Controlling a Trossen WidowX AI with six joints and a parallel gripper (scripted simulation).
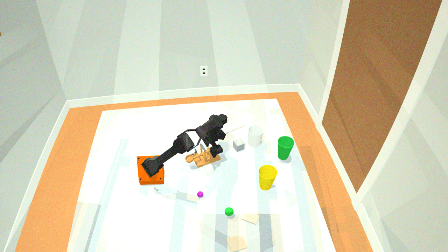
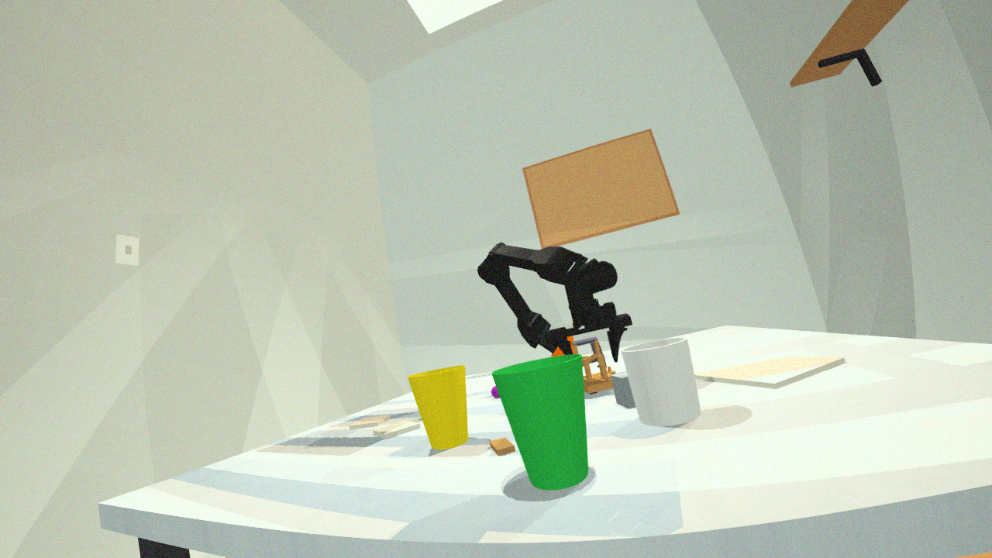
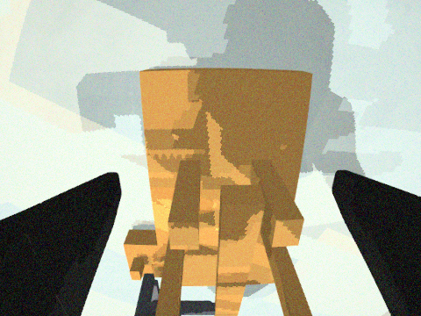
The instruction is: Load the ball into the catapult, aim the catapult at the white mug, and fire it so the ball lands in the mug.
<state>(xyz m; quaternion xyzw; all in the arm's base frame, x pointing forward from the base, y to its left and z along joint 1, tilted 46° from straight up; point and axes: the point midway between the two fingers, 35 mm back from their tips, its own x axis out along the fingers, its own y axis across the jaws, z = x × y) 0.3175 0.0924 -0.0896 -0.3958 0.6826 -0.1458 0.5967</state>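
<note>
Now: gripper tip 27 cm to the left of the purple ball, 7 cm past it and 3 cm above it. Round my gripper tip: white mug 27 cm ahead, 11 cm to the left, 2 cm below; grey cube 17 cm ahead, 7 cm to the left, 2 cm below; yellow cup 27 cm ahead, 23 cm to the right, 2 cm below.
</note>
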